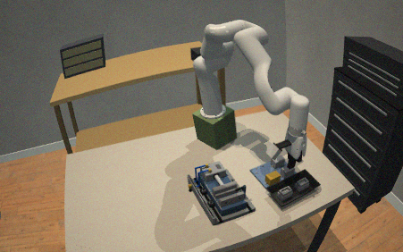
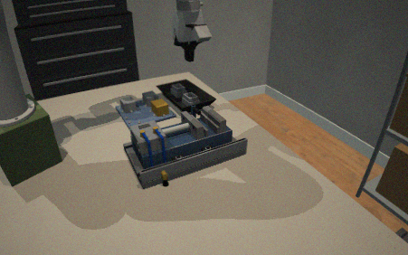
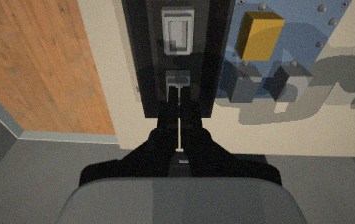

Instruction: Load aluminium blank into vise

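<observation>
Now: the brass blank 120 mm behind my hand, 10 mm to the right of it and 170 mm below it.
</observation>
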